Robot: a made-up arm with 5 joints.
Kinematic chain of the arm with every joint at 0, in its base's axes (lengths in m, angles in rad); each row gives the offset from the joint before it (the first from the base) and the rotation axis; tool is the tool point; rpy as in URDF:
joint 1: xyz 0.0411 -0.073 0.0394 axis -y
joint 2: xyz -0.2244 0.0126 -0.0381 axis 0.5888 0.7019 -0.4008
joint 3: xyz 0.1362 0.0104 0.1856 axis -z
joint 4: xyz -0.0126 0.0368 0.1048 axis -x
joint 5: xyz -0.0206 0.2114 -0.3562 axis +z
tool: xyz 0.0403 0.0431 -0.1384 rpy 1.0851 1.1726 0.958
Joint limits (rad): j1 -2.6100..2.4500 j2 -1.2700..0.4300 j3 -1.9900..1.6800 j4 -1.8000..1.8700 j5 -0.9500..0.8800
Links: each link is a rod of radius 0.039 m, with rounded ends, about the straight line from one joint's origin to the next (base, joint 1, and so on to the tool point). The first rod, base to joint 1, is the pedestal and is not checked.
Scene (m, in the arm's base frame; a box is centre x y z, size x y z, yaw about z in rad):
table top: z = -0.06
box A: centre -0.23 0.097 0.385 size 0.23 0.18 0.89 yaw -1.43
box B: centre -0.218 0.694 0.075 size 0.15 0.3 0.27 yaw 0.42
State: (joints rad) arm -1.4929 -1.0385 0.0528 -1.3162 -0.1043
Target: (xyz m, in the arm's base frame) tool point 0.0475 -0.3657 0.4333
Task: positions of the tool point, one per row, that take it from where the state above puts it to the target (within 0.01 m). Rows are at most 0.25 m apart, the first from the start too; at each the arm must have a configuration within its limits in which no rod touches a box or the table.
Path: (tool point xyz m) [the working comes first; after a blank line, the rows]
Joints at the target: -1.9736 -1.2700 -1.8097 -0.4603 0.0411
Straight joint move there: touches box A.

1: -0.0281 0.5981 0.5604
2: 0.0484 0.5581 0.6045
3: 0.1401 0.5069 0.6373
4: 0.2415 0.4436 0.6531
5: 0.1173 0.2875 0.7529
6: 0.0325 0.0890 0.7775
7: -0.0039 -0.1114 0.7221
8: 0.0056 -0.2730 0.5987
9: 0.0475 -0.3657 0.4333

